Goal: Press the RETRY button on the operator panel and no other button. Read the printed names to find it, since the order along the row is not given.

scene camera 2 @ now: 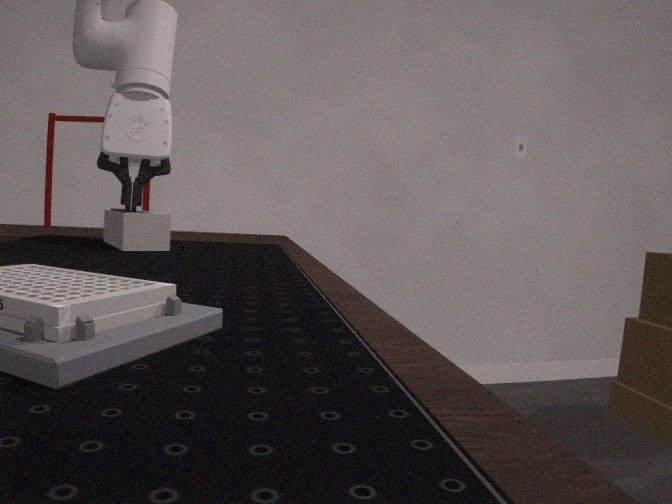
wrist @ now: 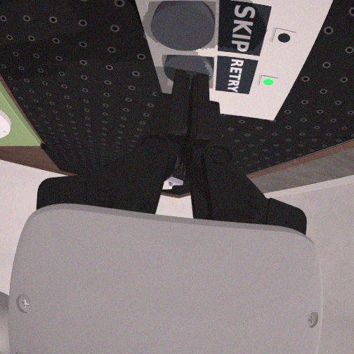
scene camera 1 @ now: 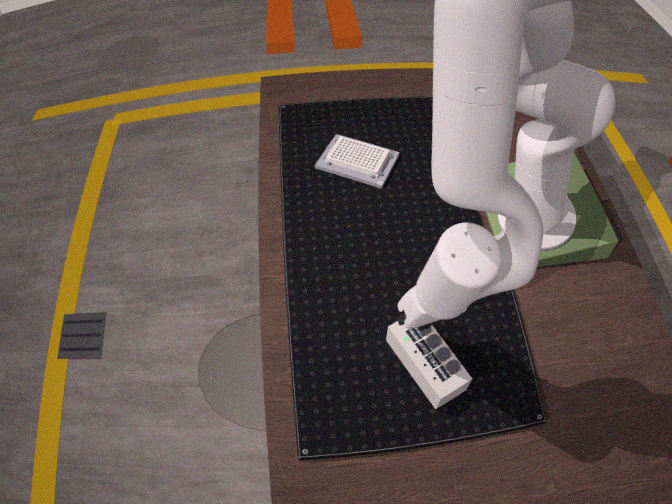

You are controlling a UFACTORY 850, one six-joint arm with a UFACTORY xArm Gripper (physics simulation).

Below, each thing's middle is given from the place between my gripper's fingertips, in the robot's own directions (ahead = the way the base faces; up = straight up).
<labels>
Right now my hand is 6 cm to the right of the operator panel [scene camera 1: 420, 360] and 3 cm above it. Round my hand: grey holder [scene camera 1: 321, 164] 46 cm to the right, 5 cm below, 3 cm behind; white perforated block [scene camera 1: 361, 157] 46 cm to the right, 4 cm below, 3 cm behind.
</labels>
